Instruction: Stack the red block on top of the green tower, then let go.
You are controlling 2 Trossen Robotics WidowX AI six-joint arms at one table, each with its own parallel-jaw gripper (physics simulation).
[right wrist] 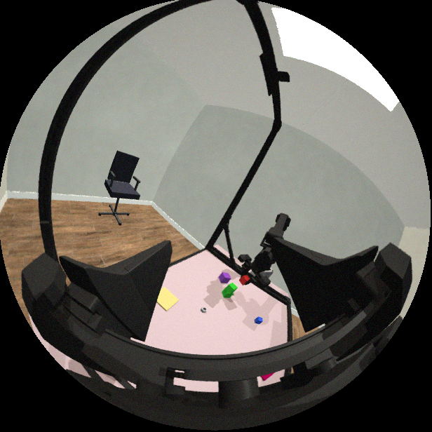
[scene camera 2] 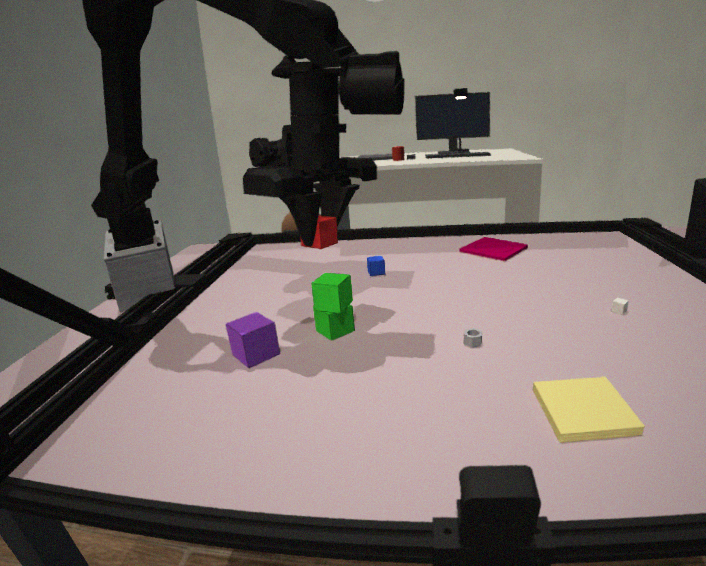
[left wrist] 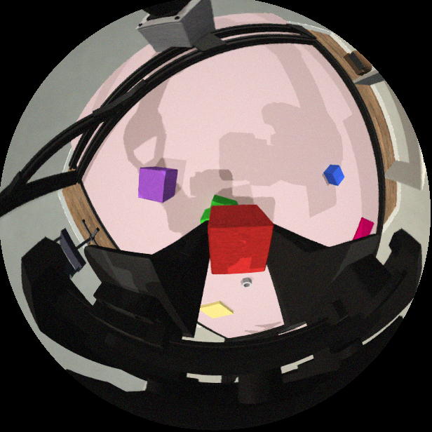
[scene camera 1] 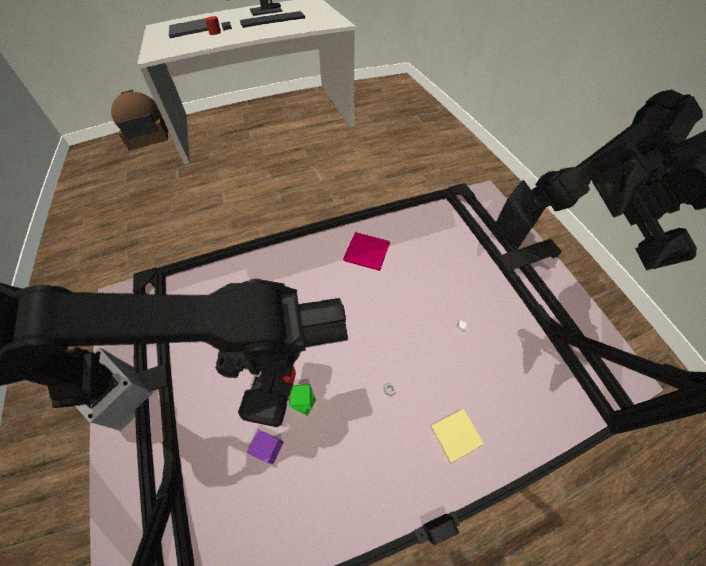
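Where they show: left gripper, between the fingertips: [scene camera 2: 318, 242] [scene camera 1: 283, 379]; right gripper, between the fingertips: [scene camera 1: 634, 242]; left arm's base, origin of its link: [scene camera 2: 134, 238] [scene camera 1: 94, 384]; right arm's base, origin of its link: [scene camera 1: 528, 203].
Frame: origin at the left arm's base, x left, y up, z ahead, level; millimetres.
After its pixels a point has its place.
The red block [scene camera 1: 289, 374] [scene camera 2: 325, 232] @(x -295, y 22, z 247 mm) [left wrist: 240, 246] [right wrist: 244, 279] is between the fingers of my left gripper [scene camera 2: 322, 235] @(x -275, y 5, z 243 mm) [left wrist: 234, 225], which is shut on it and holds it in the air. The green tower [scene camera 1: 302, 398] @(x -313, y -36, z 243 mm) [scene camera 2: 332, 305] @(x -323, y -63, z 236 mm) [right wrist: 229, 290] is two green blocks, the upper one set slightly askew on the lower. In the left wrist view, the red block hides most of the green tower [left wrist: 223, 200]. In scene camera 1, the red block shows just behind the tower's top, mostly hidden by the left gripper. My right gripper [right wrist: 222, 245] is open and empty, high off the table's right side.
A purple block [scene camera 1: 265, 446] @(x -311, y -66, z 137 mm) [scene camera 2: 252, 340] @(x -331, y -77, z 131 mm) [left wrist: 157, 184] stands near the tower. A small blue block [scene camera 2: 375, 265] @(x -153, y -92, z 382 mm) [left wrist: 334, 175] lies farther back. A metal nut [scene camera 1: 389, 389] @(x -423, y -106, z 378 mm) [scene camera 2: 472, 337] @(x -432, y -97, z 365 mm), a white cube [scene camera 1: 462, 324] @(x -474, y -95, z 594 mm), a yellow pad [scene camera 1: 457, 435] @(x -583, y -101, z 378 mm) and a magenta pad [scene camera 1: 366, 251] @(x -170, y -103, z 633 mm) lie to the right. A black frame edges the table.
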